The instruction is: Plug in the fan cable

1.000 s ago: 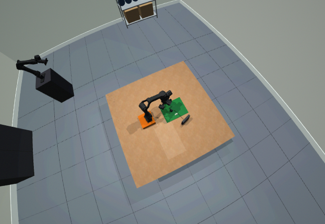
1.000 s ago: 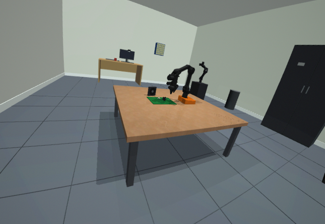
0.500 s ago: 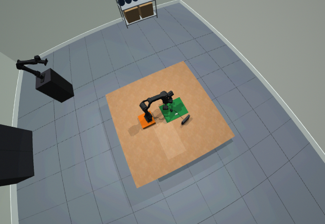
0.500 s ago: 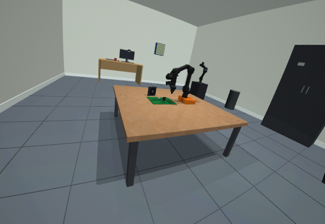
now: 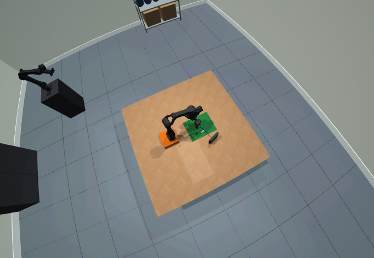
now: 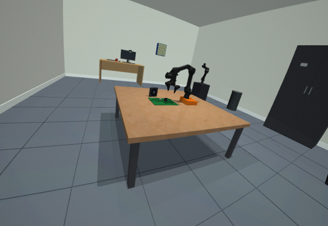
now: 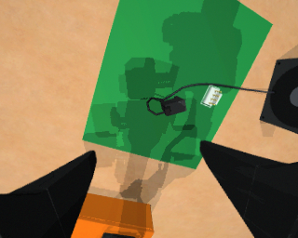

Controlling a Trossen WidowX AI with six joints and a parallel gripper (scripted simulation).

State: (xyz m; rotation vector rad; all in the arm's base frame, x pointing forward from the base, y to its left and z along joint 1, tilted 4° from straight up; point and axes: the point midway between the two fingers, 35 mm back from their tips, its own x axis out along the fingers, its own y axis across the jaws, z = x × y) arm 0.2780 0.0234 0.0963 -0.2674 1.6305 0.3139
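Now: the black plug 110 mm below my gripper tip, 40 mm to the right of it and 30 mm ahead of it. From my gripper tip the other things lie so: black fan 230 mm to the right, 110 mm ahead, 70 mm below; green board 150 mm below, 60 mm ahead, 40 mm to the right; white four-pin header 130 mm below, 110 mm to the right, 60 mm ahead.
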